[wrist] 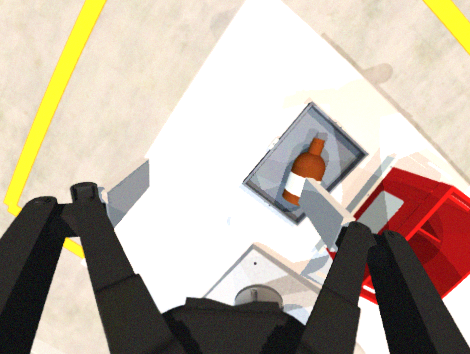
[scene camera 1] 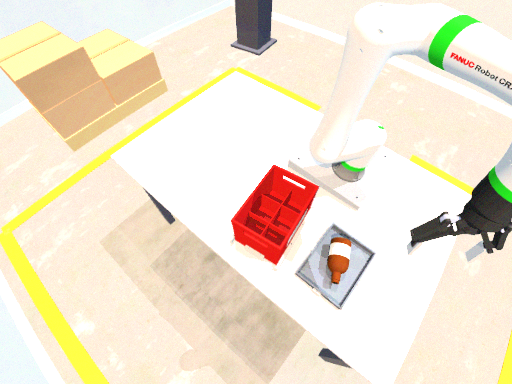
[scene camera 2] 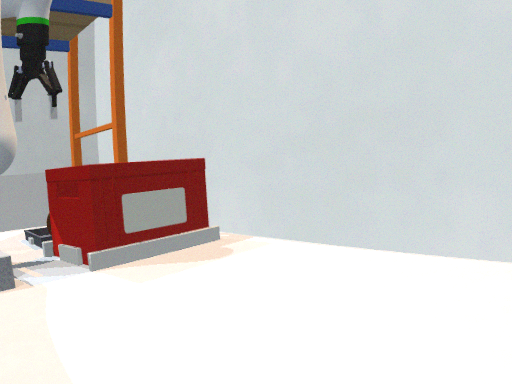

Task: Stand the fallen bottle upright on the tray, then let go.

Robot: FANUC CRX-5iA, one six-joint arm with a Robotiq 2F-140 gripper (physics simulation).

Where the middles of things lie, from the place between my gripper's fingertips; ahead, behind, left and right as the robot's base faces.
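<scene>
There's the brown bottle [scene camera 1: 339,253], and my hand is 30 mm short of it. My hand's also 180 mm to the left of the bottle and 280 mm above it.
</scene>
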